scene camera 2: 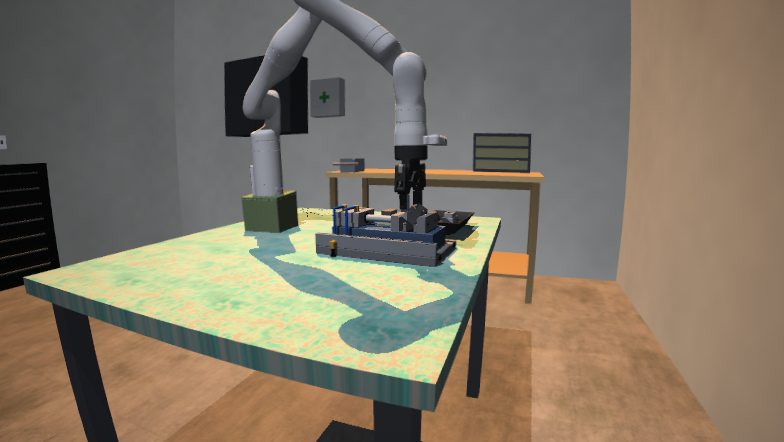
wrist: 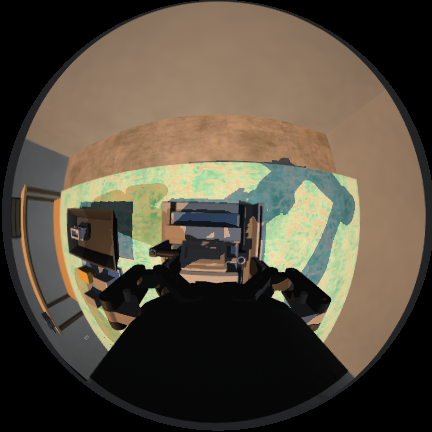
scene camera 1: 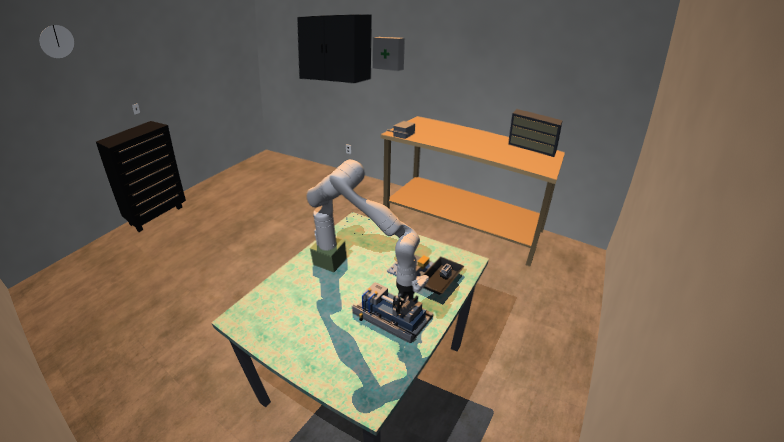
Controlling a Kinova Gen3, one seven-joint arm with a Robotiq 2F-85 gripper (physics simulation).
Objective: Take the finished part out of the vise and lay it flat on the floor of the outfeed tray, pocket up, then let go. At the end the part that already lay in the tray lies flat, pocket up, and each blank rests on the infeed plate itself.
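Frame: origin at the arm's base, x left, y ahead, z down, level; metres.
Seen in the pictures: gripper, between the fingertips: (scene camera 2: 411, 208) (wrist: 214, 263) (scene camera 1: 404, 306); arm's base, origin of its link: (scene camera 2: 269, 193) (scene camera 1: 327, 244).
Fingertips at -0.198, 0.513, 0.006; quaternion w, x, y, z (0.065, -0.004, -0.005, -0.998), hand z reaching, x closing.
Pixels of each thing's top centre, then the offset from my fingertips to it, as dx, dy, dz. "spot": a spot on its surface instead.
- finished part, centre of its top: (wrist: 201, 261) (scene camera 2: 416, 204) (scene camera 1: 408, 302) +0.015, +0.008, -0.009
- vise, centre of its top: (wrist: 204, 301) (scene camera 2: 387, 210) (scene camera 1: 393, 299) +0.022, -0.063, +0.010
- orange blank, centre of its top: (wrist: 82, 275) (scene camera 1: 423, 259) +0.397, -0.078, +0.065
- infeed plate, a spot on its surface: (scene camera 1: 392, 270) spot: +0.288, -0.196, +0.101
The finished part (scene camera 2: 418, 210) (wrist: 202, 256) sits at the jaws of the vise (scene camera 1: 392, 314) (scene camera 2: 392, 234) (wrist: 205, 218) and looks tilted in scene camera 2. My gripper (scene camera 1: 404, 307) (scene camera 2: 410, 204) (wrist: 214, 263) is open and points down, its fingertips low over the jaws, close to the part. Nothing is held. The other part (scene camera 1: 445, 269) (scene camera 2: 450, 216) (wrist: 77, 232) is in the outfeed tray (scene camera 1: 439, 285) (wrist: 102, 245); it looks stood on a side, but its pocket direction is hard to tell. An orange blank (scene camera 1: 423, 260) (wrist: 85, 274) is by the infeed plate (scene camera 1: 392, 270); its contact with the plate is unclear.
Dark blocks (wrist: 102, 277) are beside the orange blank. The tray is behind and to the right of the vise in scene camera 1. Blue hoses (scene camera 2: 346, 220) rise at the vise's left end. The arm's green base block (scene camera 1: 328, 256) (scene camera 2: 269, 214) stands at the table's left back.
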